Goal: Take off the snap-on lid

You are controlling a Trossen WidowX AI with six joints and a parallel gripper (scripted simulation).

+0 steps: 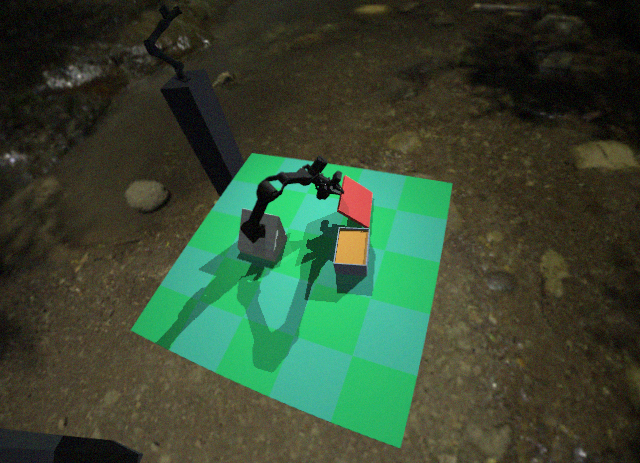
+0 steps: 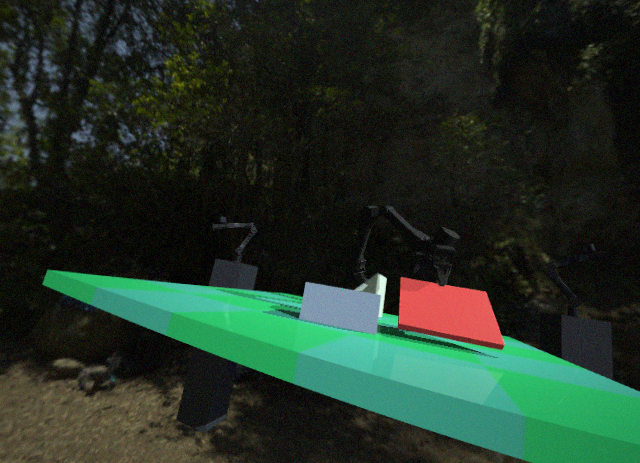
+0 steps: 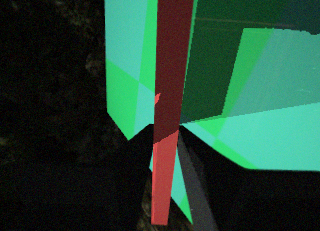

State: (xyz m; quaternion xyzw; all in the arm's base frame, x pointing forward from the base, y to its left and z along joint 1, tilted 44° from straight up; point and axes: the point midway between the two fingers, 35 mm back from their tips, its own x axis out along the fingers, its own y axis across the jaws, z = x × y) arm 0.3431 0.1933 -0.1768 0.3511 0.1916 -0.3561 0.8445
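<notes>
Right now the red lid is 6 cm ahead of my gripper tip and 5 cm below it. Round my gripper tip: storage box (9 cm ahead, 27 cm to the right, 10 cm below).
</notes>
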